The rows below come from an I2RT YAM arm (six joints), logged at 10 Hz.
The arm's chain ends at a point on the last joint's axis. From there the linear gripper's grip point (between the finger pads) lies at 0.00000 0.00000 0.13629 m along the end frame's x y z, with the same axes.
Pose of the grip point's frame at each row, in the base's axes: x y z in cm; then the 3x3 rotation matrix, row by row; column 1 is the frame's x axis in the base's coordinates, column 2 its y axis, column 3 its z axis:
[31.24 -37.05 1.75], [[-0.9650 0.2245 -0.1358], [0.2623 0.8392 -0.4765], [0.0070 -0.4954 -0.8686]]
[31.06 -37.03 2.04], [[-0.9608 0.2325 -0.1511], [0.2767 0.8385 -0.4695], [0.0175 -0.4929 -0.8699]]
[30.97 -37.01 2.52], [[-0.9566 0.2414 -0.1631], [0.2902 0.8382 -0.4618], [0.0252 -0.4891 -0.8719]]
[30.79 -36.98 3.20], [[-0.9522 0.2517 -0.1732], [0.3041 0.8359 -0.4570], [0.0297 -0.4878 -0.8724]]
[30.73 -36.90 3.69], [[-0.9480 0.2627 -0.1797], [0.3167 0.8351 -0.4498], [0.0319 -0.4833 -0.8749]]
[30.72 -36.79 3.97], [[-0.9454 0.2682 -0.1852], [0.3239 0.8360 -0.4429], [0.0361 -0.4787 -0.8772]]
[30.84 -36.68 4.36], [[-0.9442 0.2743 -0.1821], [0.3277 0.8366 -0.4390], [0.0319 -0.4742 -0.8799]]
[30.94 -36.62 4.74], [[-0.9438 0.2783 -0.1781], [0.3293 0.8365 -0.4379], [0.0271 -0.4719 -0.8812]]
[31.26 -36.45 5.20], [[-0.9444 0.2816 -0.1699], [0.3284 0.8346 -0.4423], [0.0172 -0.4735 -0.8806]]
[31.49 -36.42 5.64], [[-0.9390 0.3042 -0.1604], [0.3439 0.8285 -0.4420], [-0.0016 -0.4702 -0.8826]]
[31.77 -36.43 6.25], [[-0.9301 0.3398 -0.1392], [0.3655 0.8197 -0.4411], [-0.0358 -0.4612 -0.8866]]
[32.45 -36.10 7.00], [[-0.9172 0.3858 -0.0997], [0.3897 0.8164 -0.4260], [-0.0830 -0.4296 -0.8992]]
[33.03 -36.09 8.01], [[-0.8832 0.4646 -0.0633], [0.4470 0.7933 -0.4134], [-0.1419 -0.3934 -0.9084]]
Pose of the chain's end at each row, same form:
[33.09 -30.56 13.59], [[-0.9650 0.2245 -0.1358], [0.2623 0.8392 -0.4765], [0.0070 -0.4954 -0.8686]]
[33.12 -30.63 13.90], [[-0.9608 0.2325 -0.1511], [0.2767 0.8385 -0.4695], [0.0175 -0.4929 -0.8699]]
[33.19 -30.72 14.40], [[-0.9566 0.2414 -0.1631], [0.2902 0.8382 -0.4618], [0.0252 -0.4891 -0.8719]]
[33.15 -30.75 15.09], [[-0.9522 0.2517 -0.1732], [0.3041 0.8359 -0.4570], [0.0297 -0.4878 -0.8724]]
[33.18 -30.77 15.61], [[-0.9480 0.2627 -0.1797], [0.3167 0.8351 -0.4498], [0.0319 -0.4833 -0.8749]]
[33.24 -30.75 15.93], [[-0.9454 0.2682 -0.1852], [0.3239 0.8360 -0.4429], [0.0361 -0.4787 -0.8772]]
[33.32 -30.70 16.35], [[-0.9442 0.2743 -0.1821], [0.3277 0.8366 -0.4390], [0.0319 -0.4742 -0.8799]]
[33.37 -30.65 16.75], [[-0.9438 0.2783 -0.1781], [0.3293 0.8365 -0.4379], [0.0271 -0.4719 -0.8812]]
[33.58 -30.42 17.20], [[-0.9444 0.2816 -0.1699], [0.3284 0.8346 -0.4423], [0.0172 -0.4735 -0.8806]]
[33.68 -30.40 17.67], [[-0.9390 0.3042 -0.1604], [0.3439 0.8285 -0.4420], [-0.0016 -0.4702 -0.8826]]
[33.67 -30.42 18.33], [[-0.9301 0.3398 -0.1392], [0.3655 0.8197 -0.4411], [-0.0358 -0.4612 -0.8866]]
[33.81 -30.29 19.26], [[-0.9172 0.3858 -0.0997], [0.3897 0.8164 -0.4260], [-0.0830 -0.4296 -0.8992]]
[33.89 -30.46 20.39], [[-0.8832 0.4646 -0.0633], [0.4470 0.7933 -0.4134], [-0.1419 -0.3934 -0.9084]]

